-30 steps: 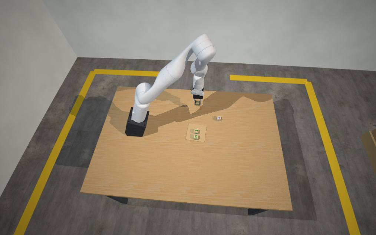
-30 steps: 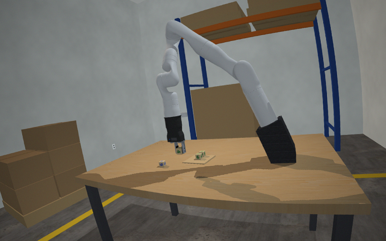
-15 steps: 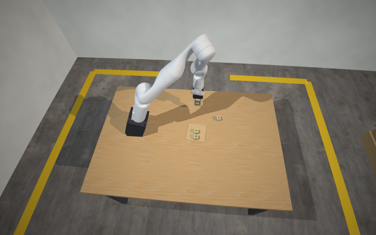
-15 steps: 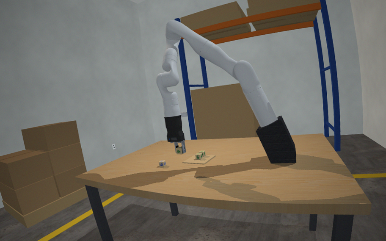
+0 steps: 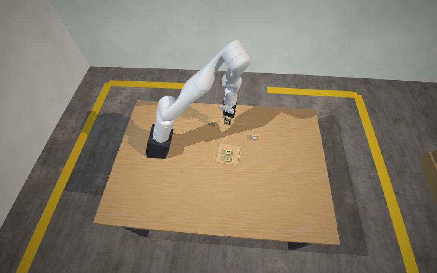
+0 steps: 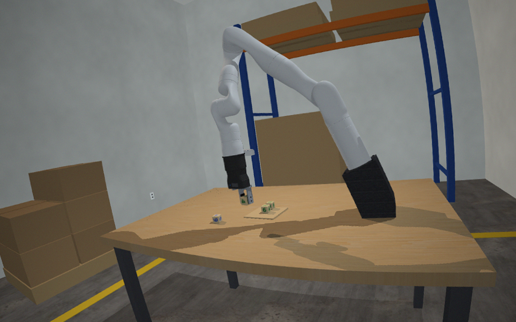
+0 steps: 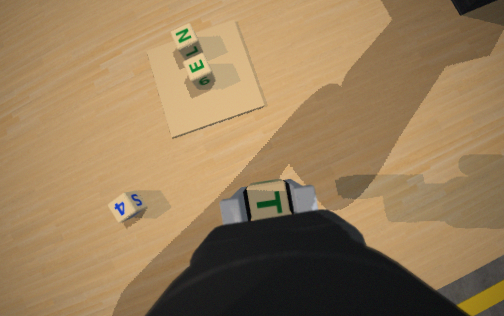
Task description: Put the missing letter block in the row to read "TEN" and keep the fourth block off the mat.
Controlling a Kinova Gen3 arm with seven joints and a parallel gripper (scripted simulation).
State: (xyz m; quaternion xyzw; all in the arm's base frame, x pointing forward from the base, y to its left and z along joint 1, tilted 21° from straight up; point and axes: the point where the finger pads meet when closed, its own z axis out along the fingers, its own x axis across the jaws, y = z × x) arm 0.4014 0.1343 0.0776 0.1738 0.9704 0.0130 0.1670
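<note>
Right now the E block is 18 cm to the right of my hand and 10 cm below it. From my hand the other things lie so: T block: 1 cm below; then mat: 18 cm to the right, 12 cm below.
</note>
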